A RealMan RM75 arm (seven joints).
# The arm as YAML. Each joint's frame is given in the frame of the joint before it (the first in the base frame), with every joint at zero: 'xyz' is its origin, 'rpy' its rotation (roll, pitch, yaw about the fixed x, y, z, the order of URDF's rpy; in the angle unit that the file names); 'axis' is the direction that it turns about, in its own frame. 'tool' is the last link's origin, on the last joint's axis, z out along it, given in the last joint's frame.
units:
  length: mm
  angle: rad
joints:
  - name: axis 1
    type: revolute
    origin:
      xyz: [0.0, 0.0, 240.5]
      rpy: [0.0, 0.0, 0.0]
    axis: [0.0, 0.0, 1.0]
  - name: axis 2
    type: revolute
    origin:
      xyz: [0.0, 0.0, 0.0]
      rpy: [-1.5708, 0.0, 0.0]
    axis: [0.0, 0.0, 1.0]
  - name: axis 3
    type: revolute
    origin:
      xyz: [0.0, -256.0, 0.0]
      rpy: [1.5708, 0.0, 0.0]
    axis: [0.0, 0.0, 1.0]
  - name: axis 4
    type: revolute
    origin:
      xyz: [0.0, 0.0, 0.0]
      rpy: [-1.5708, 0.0, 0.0]
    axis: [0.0, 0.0, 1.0]
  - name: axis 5
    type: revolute
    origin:
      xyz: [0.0, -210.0, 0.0]
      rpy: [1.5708, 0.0, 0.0]
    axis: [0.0, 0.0, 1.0]
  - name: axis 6
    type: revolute
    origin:
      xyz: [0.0, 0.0, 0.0]
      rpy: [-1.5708, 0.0, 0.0]
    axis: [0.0, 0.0, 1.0]
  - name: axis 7
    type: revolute
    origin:
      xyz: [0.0, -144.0, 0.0]
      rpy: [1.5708, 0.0, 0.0]
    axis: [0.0, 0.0, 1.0]
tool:
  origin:
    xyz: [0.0, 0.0, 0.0]
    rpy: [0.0, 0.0, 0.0]
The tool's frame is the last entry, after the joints.
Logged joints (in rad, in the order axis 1, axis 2, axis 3, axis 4, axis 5, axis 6, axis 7), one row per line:
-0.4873, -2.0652, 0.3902, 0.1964, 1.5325, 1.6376, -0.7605
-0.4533, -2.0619, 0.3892, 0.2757, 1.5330, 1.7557, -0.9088
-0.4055, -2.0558, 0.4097, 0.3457, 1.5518, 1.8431, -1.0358
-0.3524, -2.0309, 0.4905, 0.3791, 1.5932, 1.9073, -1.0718
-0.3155, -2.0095, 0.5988, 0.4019, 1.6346, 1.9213, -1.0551
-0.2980, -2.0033, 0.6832, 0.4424, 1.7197, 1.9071, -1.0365
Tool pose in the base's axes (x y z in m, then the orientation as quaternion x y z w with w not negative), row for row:
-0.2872, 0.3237, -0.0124, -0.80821, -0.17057, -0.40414, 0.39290
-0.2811, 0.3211, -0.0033, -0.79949, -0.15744, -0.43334, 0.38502
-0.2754, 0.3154, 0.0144, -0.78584, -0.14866, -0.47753, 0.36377
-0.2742, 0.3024, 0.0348, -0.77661, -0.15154, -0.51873, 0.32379
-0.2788, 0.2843, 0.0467, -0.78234, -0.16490, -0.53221, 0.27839
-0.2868, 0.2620, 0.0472, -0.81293, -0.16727, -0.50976, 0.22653
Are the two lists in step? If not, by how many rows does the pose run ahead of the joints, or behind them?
The pose runs 2 rows behind the joints: the pose in row i belongs to the joints in row i - 2.
